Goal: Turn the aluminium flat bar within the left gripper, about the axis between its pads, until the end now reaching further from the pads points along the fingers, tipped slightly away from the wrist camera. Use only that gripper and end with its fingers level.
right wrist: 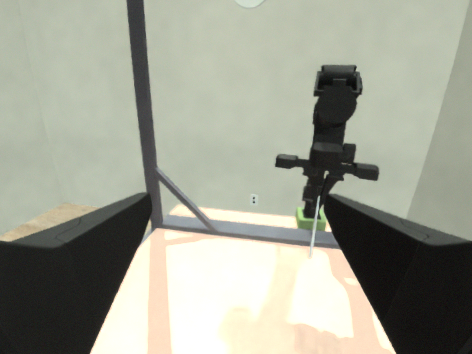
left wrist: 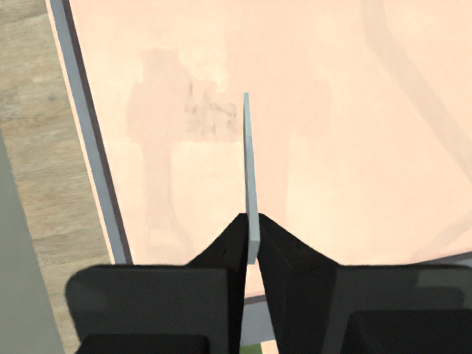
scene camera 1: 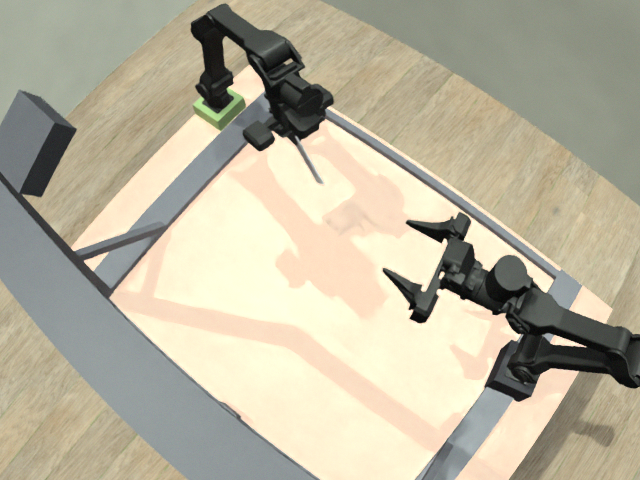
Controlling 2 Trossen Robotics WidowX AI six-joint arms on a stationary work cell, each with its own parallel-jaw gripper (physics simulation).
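Where they show: left gripper, between the fingertips: point(right wrist: 317, 207) point(left wrist: 250, 221) point(scene camera 1: 296, 143); right gripper, between the fingertips: point(right wrist: 239, 201) point(scene camera 1: 394, 244); left arm's base, origin of its link: point(right wrist: 311, 214) point(scene camera 1: 217, 100); right arm's base, origin of its link: point(scene camera 1: 521, 367).
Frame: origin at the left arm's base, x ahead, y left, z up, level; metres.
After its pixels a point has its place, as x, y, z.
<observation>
The aluminium flat bar point(scene camera 1: 309, 161) {0.395, -0.084, 0.191} point(left wrist: 250, 170) {0.380, -0.078, 0.208} point(right wrist: 315, 227) {0.399, -0.081, 0.189} is a thin grey strip held edge-on between the fingertips of my left gripper point(scene camera 1: 293, 136) {0.353, -0.073, 0.207} point(left wrist: 250, 221) {0.353, -0.073, 0.207}. In the left wrist view its short, wider-looking end shows just below the tips. Its long end runs up the picture past the tips, narrowing with distance and leaning slightly left. In the right wrist view the long end hangs steeply down from the fingers, above the table. The pads' contact faces are hidden. My right gripper point(scene camera 1: 396, 245) {0.668, -0.192, 0.364} point(right wrist: 239, 201) {0.668, -0.192, 0.364} is wide open and empty, well apart from the bar.
The pale table top point(scene camera 1: 217, 268) {0.310, -0.333, -0.049} lies under both arms, with shadows on it. Grey frame rails point(scene camera 1: 439, 191) {0.603, 0.149, -0.035} point(left wrist: 95, 150) {0.451, 0.152, -0.029} edge it. A grey upright point(right wrist: 142, 110) {0.142, -0.574, 0.374} and a diagonal brace point(scene camera 1: 124, 241) {0.139, -0.448, 0.074} point(right wrist: 185, 200) {0.139, -0.451, 0.079} stand at the side. The left arm's base sits on a green block point(scene camera 1: 219, 116) {0.042, -0.035, 0.000} point(right wrist: 302, 220) {0.048, -0.038, -0.003}.
</observation>
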